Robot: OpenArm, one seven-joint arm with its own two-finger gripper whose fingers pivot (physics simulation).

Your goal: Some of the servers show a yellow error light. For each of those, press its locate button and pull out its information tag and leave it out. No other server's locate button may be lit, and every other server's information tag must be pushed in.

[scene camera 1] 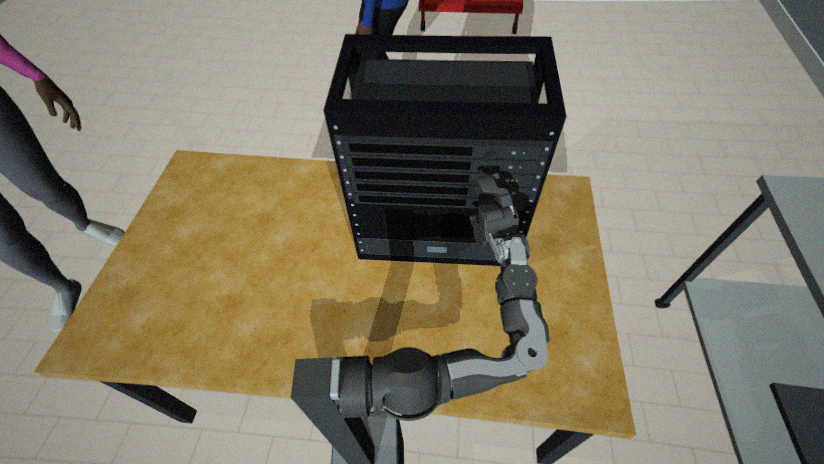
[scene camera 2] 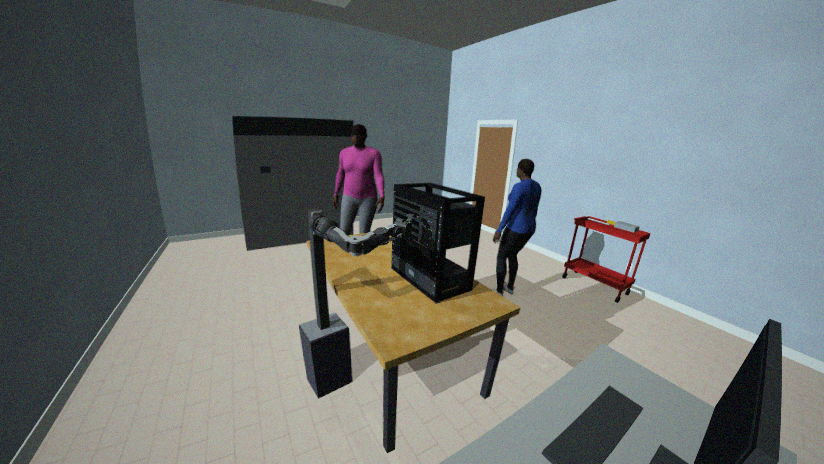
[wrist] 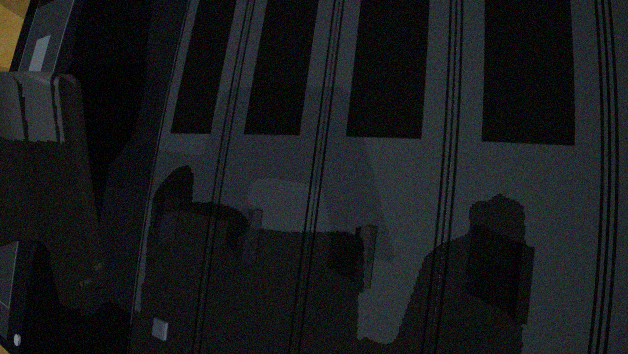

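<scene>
The black rack (scene camera 1: 444,121) (scene camera 2: 442,253) holds several servers. Green lights show on the top server (scene camera 1: 410,151) and the second server (scene camera 1: 410,163); their locate buttons look pale and unlit. A yellow light (scene camera 1: 512,180) shows on the third server (scene camera 1: 412,175); I cannot tell its button's state. My gripper (scene camera 1: 494,177) (scene camera 2: 410,222) is open and empty at the right part of the server fronts, covering the lower servers' controls. In the wrist view, the bottom server's button (wrist: 160,329) is unlit. Tag-like tabs show on the third server (wrist: 370,255) and fourth server (wrist: 255,235); how far each stands out is unclear.
The rack stands on the wooden table (scene camera 1: 247,259) (scene camera 2: 426,328). A person in pink (scene camera 2: 360,172) and one in blue (scene camera 2: 523,201) stand beyond the table. A red cart (scene camera 2: 611,230) stands by the wall. A grey desk (scene camera 2: 576,380) is at the lower right.
</scene>
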